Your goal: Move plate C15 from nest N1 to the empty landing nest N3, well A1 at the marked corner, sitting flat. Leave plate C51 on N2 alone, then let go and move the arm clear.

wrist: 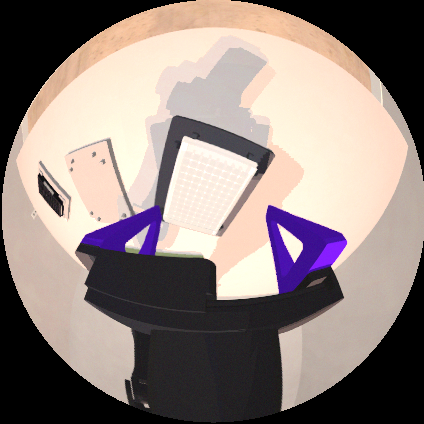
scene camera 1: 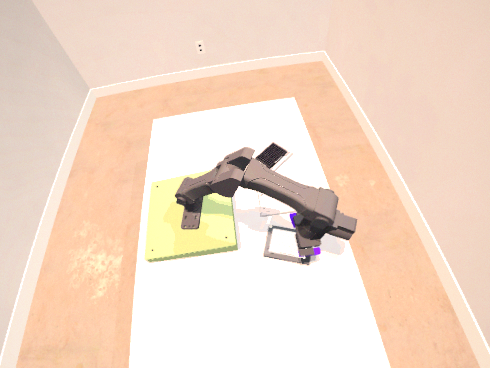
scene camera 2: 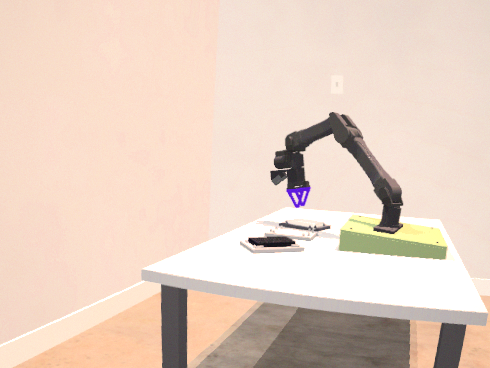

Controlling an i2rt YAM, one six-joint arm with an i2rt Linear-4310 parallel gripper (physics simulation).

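My gripper [scene camera 1: 303,236] [scene camera 2: 299,205] [wrist: 213,210] is open and empty, above the white plate. The white plate [scene camera 1: 282,242] [scene camera 2: 306,222] [wrist: 210,185] lies in the dark grey nest [scene camera 1: 285,258] [scene camera 2: 322,228] [wrist: 225,140]; it looks turned relative to the fingers in the wrist view. The empty light nest [scene camera 1: 272,205] [scene camera 2: 295,234] [wrist: 95,182] with small pins is in the middle, partly hidden by the arm in scene camera 1. A black plate [scene camera 1: 271,156] [scene camera 2: 271,242] [wrist: 51,195] rests on another light nest [scene camera 1: 283,162] [scene camera 2: 277,249]. Labels and corner marks are not readable.
The arm stands on a yellow-green block [scene camera 1: 170,215] [scene camera 2: 390,250] on the white table [scene camera 1: 225,310] [scene camera 2: 350,285]. The upper arm links pass above the area beside the empty nest. The arm's shadow falls over and around the dark nest.
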